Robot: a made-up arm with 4 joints.
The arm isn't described. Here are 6 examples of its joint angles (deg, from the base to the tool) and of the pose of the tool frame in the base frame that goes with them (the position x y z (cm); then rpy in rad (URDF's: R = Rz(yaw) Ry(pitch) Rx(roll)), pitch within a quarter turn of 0, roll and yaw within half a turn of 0).
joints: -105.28 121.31 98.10 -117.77
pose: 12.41 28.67 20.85 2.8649 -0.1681 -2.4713
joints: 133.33 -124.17 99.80 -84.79
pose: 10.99 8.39 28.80 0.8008 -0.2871 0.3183
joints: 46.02 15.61 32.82 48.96
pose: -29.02 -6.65 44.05 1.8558 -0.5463 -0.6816
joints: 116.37 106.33 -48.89 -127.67
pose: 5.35 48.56 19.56 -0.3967 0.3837 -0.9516
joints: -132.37 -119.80 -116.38 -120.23
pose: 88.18 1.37 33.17 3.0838 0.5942 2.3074
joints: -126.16 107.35 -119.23 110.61
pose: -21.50 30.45 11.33 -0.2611 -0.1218 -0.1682
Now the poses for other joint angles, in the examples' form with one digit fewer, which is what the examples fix.
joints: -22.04 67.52 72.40 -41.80
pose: 31.0 22.4 9.3 2.899 -0.640 2.836
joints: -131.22 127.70 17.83 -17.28
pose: 35.2 -39.9 12.7 -1.247 0.382 2.665
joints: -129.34 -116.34 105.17 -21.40
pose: 20.1 -17.0 -6.6 -2.622 -0.123 -0.152
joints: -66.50 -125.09 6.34 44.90
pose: 86.2 17.4 3.3 -0.993 0.357 -2.110
